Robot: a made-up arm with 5 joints.
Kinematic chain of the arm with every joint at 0, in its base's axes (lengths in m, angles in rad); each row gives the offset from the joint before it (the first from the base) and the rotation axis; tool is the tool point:
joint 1: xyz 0 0 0.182 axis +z
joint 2: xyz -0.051 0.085 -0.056 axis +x
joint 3: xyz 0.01 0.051 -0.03 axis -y
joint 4: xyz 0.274 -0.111 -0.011 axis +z
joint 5: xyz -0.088 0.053 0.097 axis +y
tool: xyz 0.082 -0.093 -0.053
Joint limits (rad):
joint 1: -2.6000..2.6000
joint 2: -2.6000..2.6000
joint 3: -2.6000..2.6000
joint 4: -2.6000..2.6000
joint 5: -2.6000..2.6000
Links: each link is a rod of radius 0.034 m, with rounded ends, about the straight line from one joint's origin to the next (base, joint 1, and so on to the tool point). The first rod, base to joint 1, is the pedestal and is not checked.
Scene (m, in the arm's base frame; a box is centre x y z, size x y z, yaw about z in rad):
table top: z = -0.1
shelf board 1: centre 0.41 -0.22 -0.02 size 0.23 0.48 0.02 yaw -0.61
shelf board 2: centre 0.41 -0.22 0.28 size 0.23 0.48 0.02 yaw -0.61
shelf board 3: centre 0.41 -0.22 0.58 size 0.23 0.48 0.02 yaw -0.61
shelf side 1: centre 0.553 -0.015 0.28 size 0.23 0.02 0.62 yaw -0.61
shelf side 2: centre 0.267 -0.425 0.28 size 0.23 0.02 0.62 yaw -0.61
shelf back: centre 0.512 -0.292 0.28 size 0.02 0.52 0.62 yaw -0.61
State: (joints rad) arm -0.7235 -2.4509 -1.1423 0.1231 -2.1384
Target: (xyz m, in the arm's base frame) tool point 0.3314 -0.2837 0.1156
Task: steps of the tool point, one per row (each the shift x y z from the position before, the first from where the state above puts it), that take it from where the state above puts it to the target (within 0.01 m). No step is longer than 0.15 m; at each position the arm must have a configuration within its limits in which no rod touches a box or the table.
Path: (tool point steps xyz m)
1: 0.0302 0.0134 0.0034
2: 0.0277 0.0153 -0.0077
3: 0.0246 0.0243 -0.0201
4: 0.0165 0.0382 -0.0297
5: 0.0011 0.0518 -0.0336
6: 0.0310 -0.0404 -0.0084
7: 0.0259 -0.0576 -0.0140
8: 0.0127 -0.0752 -0.0189
9: -0.0101 -0.0891 -0.0234
10: -0.0409 -0.0942 -0.0274

